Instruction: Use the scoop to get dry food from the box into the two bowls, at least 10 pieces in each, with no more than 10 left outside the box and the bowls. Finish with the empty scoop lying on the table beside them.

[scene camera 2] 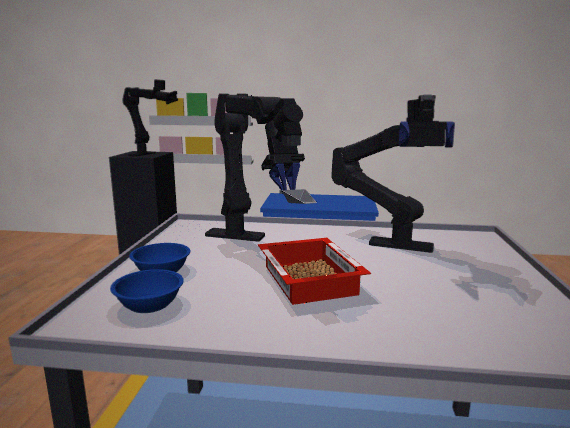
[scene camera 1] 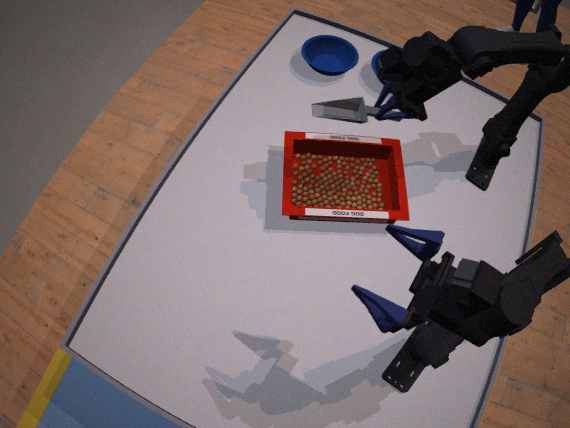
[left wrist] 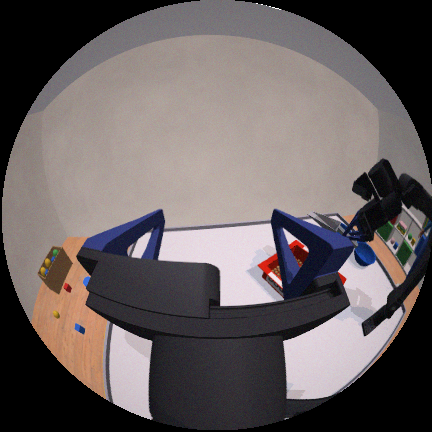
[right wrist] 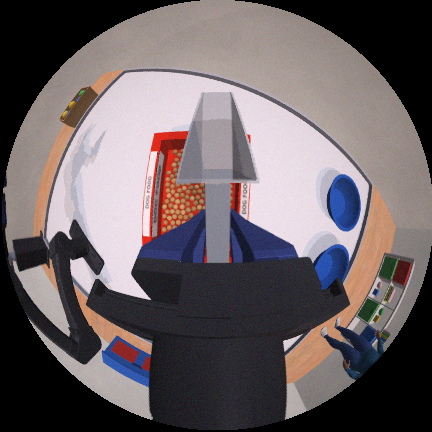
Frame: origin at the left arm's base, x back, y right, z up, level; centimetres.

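Seen in the pictures: left gripper, fingertip midpoint: (scene camera 2: 428,135) (scene camera 1: 370,255) (left wrist: 217,214); right gripper, fingertip midpoint: (scene camera 1: 375,114) (right wrist: 217,214); left arm's base, link origin: (scene camera 2: 401,245) (scene camera 1: 418,349) (right wrist: 84,245); right arm's base, link origin: (scene camera 2: 235,235) (scene camera 1: 485,159) (left wrist: 375,319).
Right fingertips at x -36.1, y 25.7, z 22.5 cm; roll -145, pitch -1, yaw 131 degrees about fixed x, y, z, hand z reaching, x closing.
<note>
Offsets run from my right fingertips to a thing's middle. Level surfaces: height alone.
My right gripper (scene camera 1: 376,112) (scene camera 2: 286,188) (right wrist: 217,214) is shut on the handle of the grey scoop @(dx -2.6, dy -2.3, dz +0.4 cm) (scene camera 1: 342,111) (scene camera 2: 299,196) (left wrist: 327,221) (right wrist: 217,145) and holds it high above the table. No pieces show in the scoop. The red box @(dx -0.3, dy -5.8, dz -19.4 cm) (scene camera 1: 288,175) (scene camera 2: 325,290) (right wrist: 165,136) holds many round brown pieces (scene camera 1: 335,182) (scene camera 2: 310,270) (right wrist: 182,200). The outer blue bowl @(dx -26.3, dy +25.2, dz -19.9 cm) (scene camera 1: 330,55) (scene camera 2: 147,291) (right wrist: 344,202) shows no pieces. The second blue bowl @(dx -8.7, dy +34.4, dz -19.9 cm) (scene camera 2: 160,257) (right wrist: 332,267) is partly hidden by my right arm in scene camera 1. My left gripper (scene camera 1: 370,257) (left wrist: 217,214) is open and empty, raised above the table.
The white table @(dz -22.5 cm) (scene camera 1: 165,280) (scene camera 2: 425,320) has a raised grey edge. In scene camera 2, a blue bench (scene camera 2: 345,204) and a black pedestal (scene camera 2: 142,195) with another arm stand behind it. In the left wrist view, a brown bin (left wrist: 55,270) stands off the table at left.
</note>
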